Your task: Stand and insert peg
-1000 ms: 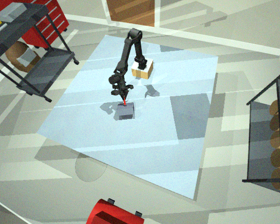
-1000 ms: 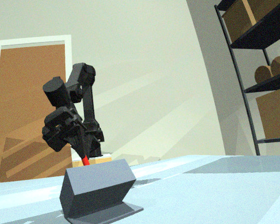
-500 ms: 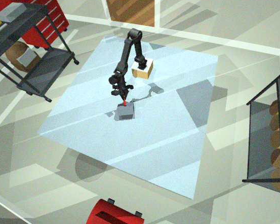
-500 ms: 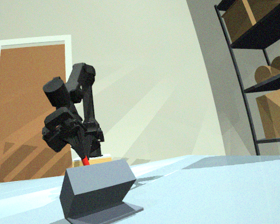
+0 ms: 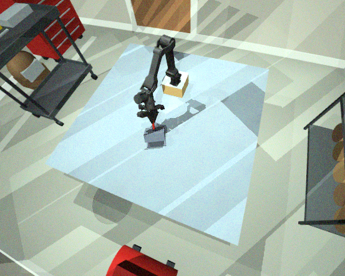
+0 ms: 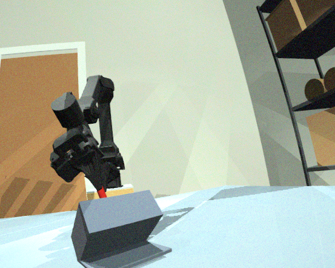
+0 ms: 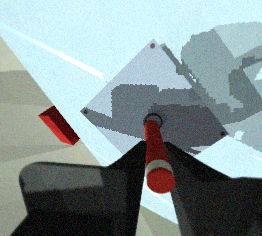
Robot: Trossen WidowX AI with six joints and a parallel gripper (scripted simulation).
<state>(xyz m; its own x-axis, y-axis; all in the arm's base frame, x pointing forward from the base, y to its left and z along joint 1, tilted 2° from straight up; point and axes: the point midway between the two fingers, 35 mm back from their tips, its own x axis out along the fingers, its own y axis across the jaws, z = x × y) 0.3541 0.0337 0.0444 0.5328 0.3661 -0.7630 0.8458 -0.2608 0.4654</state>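
My gripper tip is now 60 mm above the grey sloped panel, 40 mm short of it and 20 mm to the right of it. The rest, counted from my gripper tip: red peg: 10 mm to the right, 10 mm behind, 10 mm above.
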